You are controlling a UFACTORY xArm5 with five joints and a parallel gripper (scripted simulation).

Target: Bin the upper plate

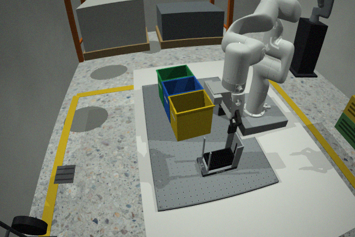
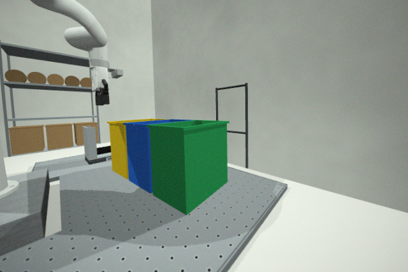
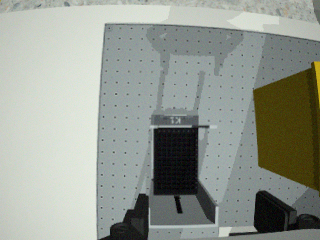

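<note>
Right now my hand is 220 mm above the black 96-well plate. The rest, counted from my hand: blue bin 140 mm ahead, 350 mm to the right, 170 mm below; then yellow bin 110 mm ahead, 220 mm to the right, 170 mm below; then light plate 230 mm below.
</note>
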